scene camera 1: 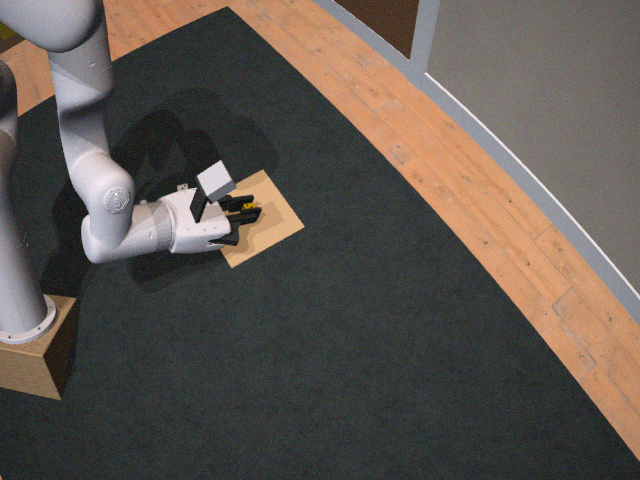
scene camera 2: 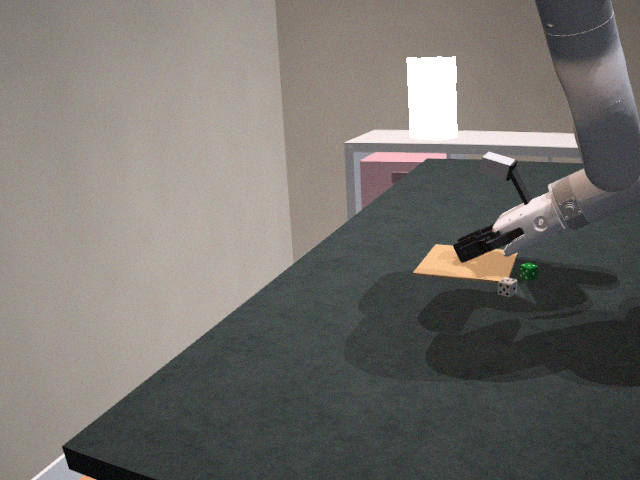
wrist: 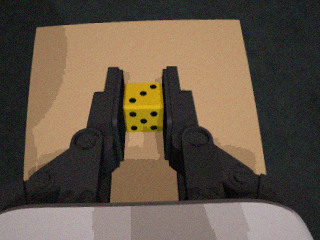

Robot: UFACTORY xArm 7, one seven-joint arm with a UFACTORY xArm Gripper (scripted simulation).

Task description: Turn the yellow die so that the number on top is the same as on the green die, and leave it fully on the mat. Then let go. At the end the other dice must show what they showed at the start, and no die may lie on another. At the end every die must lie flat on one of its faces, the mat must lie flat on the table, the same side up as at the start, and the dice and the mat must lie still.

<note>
I see my gripper, a tan mat and a yellow die.
My gripper is seen too in the wrist view.
</note>
